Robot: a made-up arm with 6 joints. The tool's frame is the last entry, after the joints.
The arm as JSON. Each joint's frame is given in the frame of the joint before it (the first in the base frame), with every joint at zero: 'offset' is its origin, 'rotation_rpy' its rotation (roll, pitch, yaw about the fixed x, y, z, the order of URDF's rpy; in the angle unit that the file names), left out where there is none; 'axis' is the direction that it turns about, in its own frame. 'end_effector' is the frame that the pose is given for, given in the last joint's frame.
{
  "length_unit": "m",
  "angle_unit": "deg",
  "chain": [
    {
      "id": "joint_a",
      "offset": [
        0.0,
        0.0,
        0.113
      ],
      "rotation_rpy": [
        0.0,
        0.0,
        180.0
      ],
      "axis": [
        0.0,
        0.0,
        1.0
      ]
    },
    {
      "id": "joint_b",
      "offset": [
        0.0,
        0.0,
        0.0
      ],
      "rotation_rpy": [
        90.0,
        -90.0,
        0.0
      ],
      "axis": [
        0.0,
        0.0,
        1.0
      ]
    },
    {
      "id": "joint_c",
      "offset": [
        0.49,
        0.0,
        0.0
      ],
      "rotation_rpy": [
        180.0,
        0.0,
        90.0
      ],
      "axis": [
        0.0,
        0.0,
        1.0
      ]
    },
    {
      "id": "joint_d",
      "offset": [
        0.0,
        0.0,
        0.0
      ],
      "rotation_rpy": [
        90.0,
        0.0,
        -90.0
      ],
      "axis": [
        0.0,
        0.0,
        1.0
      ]
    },
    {
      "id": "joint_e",
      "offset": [
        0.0,
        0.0,
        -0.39
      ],
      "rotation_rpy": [
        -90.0,
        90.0,
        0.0
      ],
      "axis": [
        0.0,
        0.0,
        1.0
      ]
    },
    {
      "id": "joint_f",
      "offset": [
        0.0,
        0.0,
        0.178
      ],
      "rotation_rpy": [
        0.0,
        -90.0,
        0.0
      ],
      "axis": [
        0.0,
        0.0,
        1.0
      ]
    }
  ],
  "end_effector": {
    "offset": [
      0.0,
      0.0,
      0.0
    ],
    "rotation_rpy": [
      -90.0,
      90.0,
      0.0
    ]
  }
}
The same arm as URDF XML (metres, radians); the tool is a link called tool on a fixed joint. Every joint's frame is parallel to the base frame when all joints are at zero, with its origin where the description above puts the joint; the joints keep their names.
<robot name="arm">
<joint name="tool_joint" type="fixed"><parent link="link6"/><child link="tool"/><origin xyz="0.0000 0.0000 0.0000"/></joint>
<joint name="joint_f" type="continuous"><parent link="link5"/><child link="link6"/><origin xyz="0.0000 -0.1780 0.0000"/><axis xyz="-1 0 0"/></joint>
<joint name="joint_e" type="continuous"><parent link="link4"/><child link="link5"/><origin xyz="0.3900 0.0000 0.0000"/><axis xyz="0 -1 0"/></joint>
<joint name="joint_d" type="continuous"><parent link="link3"/><child link="link4"/><origin xyz="0.0000 0.0000 0.0000"/><axis xyz="-1 0 0"/></joint>
<joint name="joint_c" type="continuous"><parent link="link2"/><child link="link3"/><origin xyz="0.0000 0.0000 0.4900"/><axis xyz="0 -1 0"/></joint>
<joint name="joint_b" type="continuous"><parent link="link1"/><child link="link2"/><origin xyz="0.0000 0.0000 0.0000"/><axis xyz="0 1 0"/></joint>
<joint name="joint_a" type="continuous"><parent link="base"/><child link="link1"/><origin xyz="0.0000 0.0000 0.1130"/><axis xyz="0 0 1"/></joint>
<link name="base"/>
<link name="link1"/>
<link name="link2"/>
<link name="link3"/>
<link name="link4"/>
<link name="link5"/>
<link name="link6"/>
<link name="tool"/>
</robot>

